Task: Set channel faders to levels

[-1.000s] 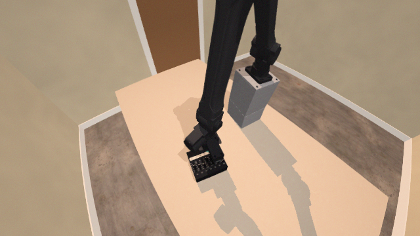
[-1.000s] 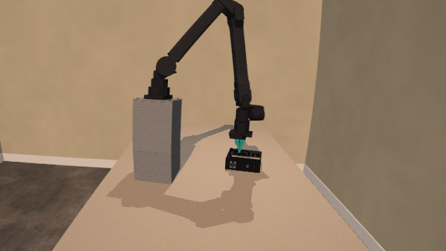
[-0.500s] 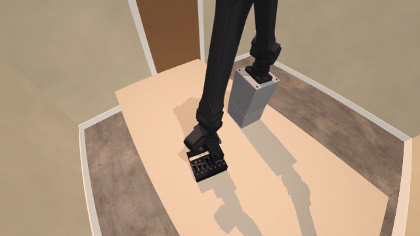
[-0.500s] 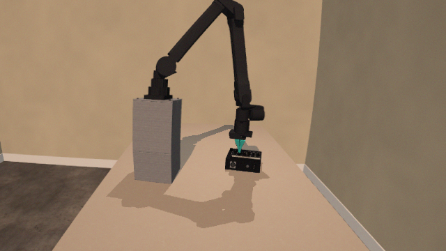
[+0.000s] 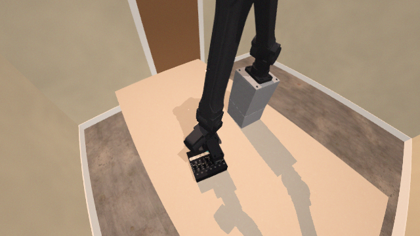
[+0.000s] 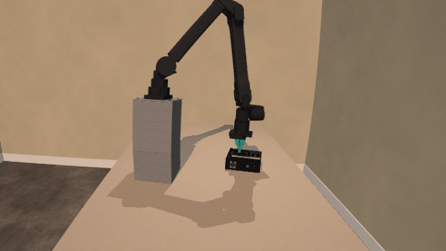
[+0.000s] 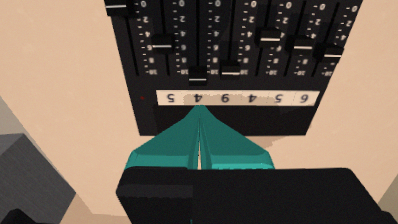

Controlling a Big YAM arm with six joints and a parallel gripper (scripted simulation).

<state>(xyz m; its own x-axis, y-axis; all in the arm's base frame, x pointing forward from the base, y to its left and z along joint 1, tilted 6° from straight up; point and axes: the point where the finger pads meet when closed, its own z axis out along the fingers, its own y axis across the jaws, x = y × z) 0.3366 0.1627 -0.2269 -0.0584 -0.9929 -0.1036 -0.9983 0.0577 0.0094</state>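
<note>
Now: hand 2 cm to the right of the channel 5 fader cap and 2 cm above it. The rest, counted from my hand: channel 4 fader cap: 2 cm ahead, 3 cm to the left, 2 cm below; then channel 3 fader cap: 5 cm ahead, 5 cm to the left, 2 cm below; then channel 6 fader cap: 2 cm behind, 5 cm to the left, 2 cm below.
</note>
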